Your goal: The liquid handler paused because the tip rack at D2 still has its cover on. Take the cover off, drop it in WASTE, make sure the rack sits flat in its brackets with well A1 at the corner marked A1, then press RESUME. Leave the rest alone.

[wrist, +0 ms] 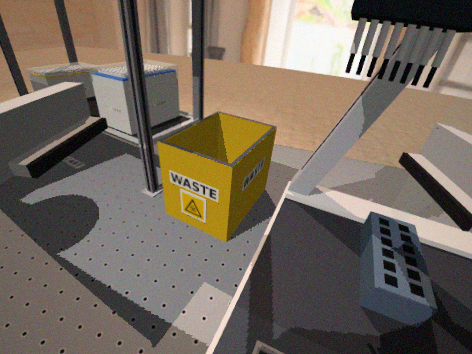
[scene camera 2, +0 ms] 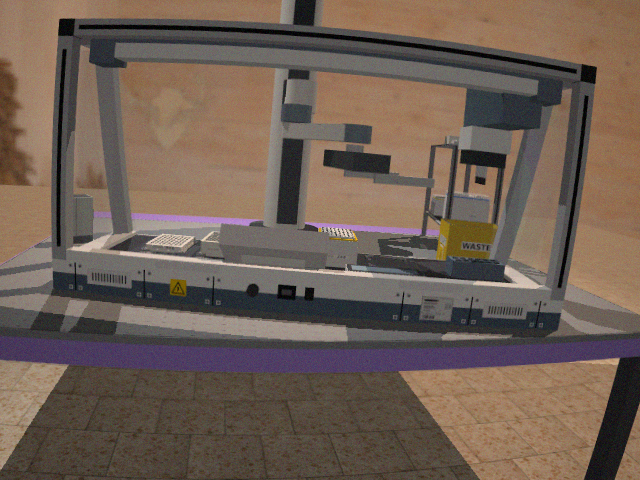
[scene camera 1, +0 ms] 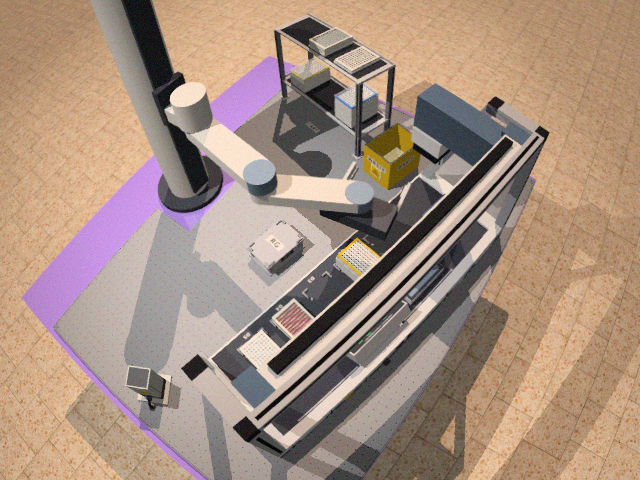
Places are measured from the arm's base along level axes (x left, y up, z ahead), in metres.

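Pixels of known places: gripper, between the fingertips: (wrist: 254,121) (scene camera 1: 382,174); arm's base, origin of its link: (scene camera 1: 190,184).
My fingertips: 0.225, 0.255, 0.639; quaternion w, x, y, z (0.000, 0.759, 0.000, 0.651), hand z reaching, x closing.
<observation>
For each thing: its top centre in the pictures, then the offset to it from my fingertips, as dx, dy, dz. "pt": a spot on its surface instead.
- yellow WASTE bin, centre of its top: (wrist: 223,132) (scene camera 2: 473,224) (scene camera 1: 393,142) +0.217, -0.107, -0.074
- pale clear cover, centre of its top: (scene camera 1: 393,163) +0.220, -0.212, -0.068
- shelf rack, a spot on its surface: (scene camera 1: 358,118) pt +0.193, -0.045, -0.198
- grey RG block, centre of its top: (scene camera 1: 274,241) -0.264, -0.187, -0.198
- red-striped plate, centre of its top: (scene camera 2: 224,237) (scene camera 1: 298,323) -0.440, -0.159, +0.022
- white plate, centre of its top: (scene camera 2: 171,240) (scene camera 1: 265,354) -0.562, -0.176, +0.000
The tip rack (scene camera 1: 358,256) (scene camera 2: 338,234), with a yellow rim and white dotted top, stands uncovered on the deck beside the D3 slot. Whether it sits flat and where A1 lies cannot be told. The yellow WASTE bin (scene camera 1: 385,178) (scene camera 2: 467,235) (wrist: 215,215) stands behind the deck. A pale clear cover (scene camera 1: 393,153) lies inside it in scene camera 1; the wrist view does not show the bin's bottom. My gripper (scene camera 1: 378,178) (scene camera 2: 413,178) (wrist: 254,121) is open and empty, above the deck and short of the bin. No RESUME label is readable.
A shelf rack (scene camera 1: 358,118) with tip boxes stands behind the bin. The gantry beam (scene camera 1: 392,253) (scene camera 2: 320,62) spans the deck, its pipette head (scene camera 2: 483,139) near the bin. A grey RG block (scene camera 1: 276,245), a red-striped plate (scene camera 1: 293,318) and a white plate (scene camera 1: 260,348) are nearby.
</observation>
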